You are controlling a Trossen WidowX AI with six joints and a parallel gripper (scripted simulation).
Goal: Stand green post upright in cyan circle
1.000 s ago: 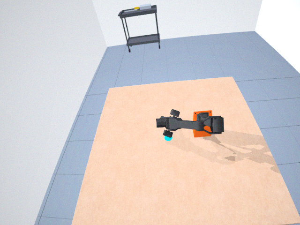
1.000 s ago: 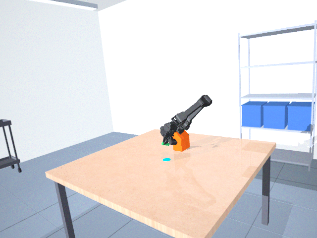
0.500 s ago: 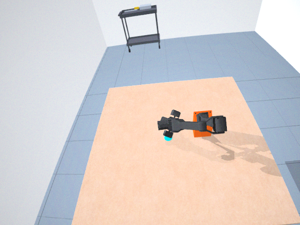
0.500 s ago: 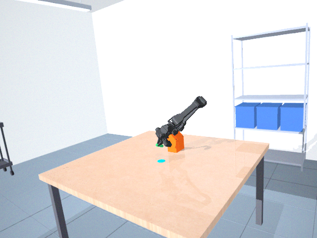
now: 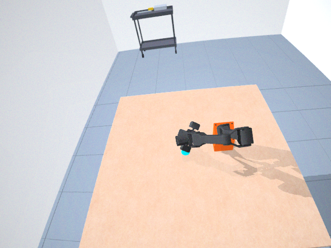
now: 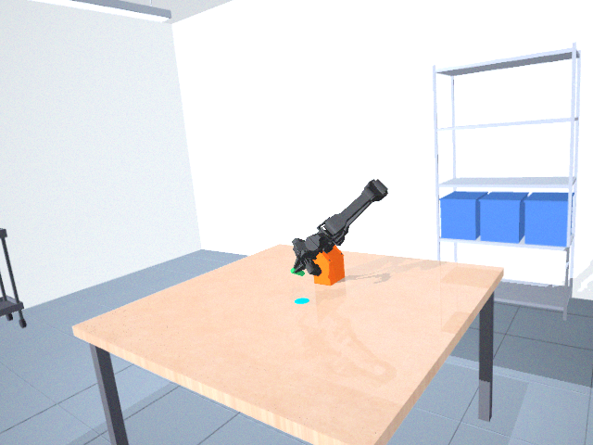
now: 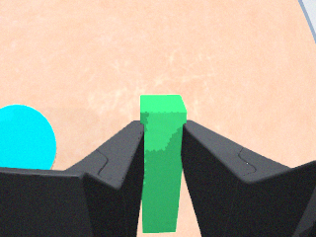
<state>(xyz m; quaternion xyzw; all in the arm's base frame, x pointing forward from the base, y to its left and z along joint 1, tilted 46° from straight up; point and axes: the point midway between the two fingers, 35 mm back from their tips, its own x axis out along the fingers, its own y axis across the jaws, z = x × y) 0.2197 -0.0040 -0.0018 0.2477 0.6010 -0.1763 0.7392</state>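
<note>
Right now my gripper tip is 12 cm above the cyan circle, 4 cm to the right of it and 2 cm short of it. Round my gripper tip: green post 2 cm behind, 1 cm below.
</note>
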